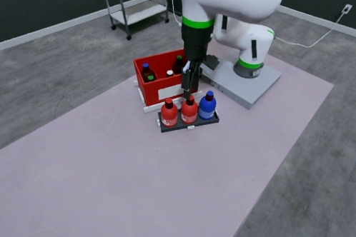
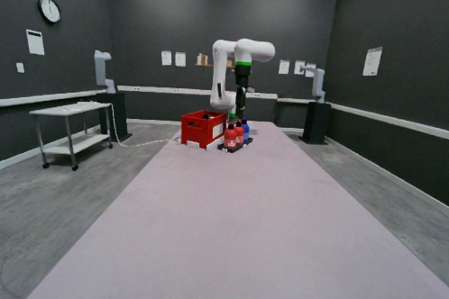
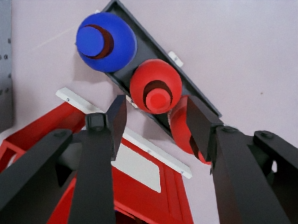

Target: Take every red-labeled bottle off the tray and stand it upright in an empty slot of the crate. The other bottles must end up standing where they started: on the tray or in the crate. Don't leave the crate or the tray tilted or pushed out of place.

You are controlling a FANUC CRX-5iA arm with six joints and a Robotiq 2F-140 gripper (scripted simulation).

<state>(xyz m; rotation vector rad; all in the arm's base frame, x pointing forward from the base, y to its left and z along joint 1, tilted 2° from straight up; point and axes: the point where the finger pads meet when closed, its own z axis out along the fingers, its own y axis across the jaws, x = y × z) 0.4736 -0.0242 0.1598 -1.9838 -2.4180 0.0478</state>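
Now: the blue bottle 130 mm below my hand, 80 mm behind it and 50 mm to the left of it. The rest, counted from my hand: red crate (210 mm to the right, 130 mm below, 60 mm behind); then red bottle (130 mm below, 80 mm ahead, 50 mm to the right); then dark tray (200 mm below).
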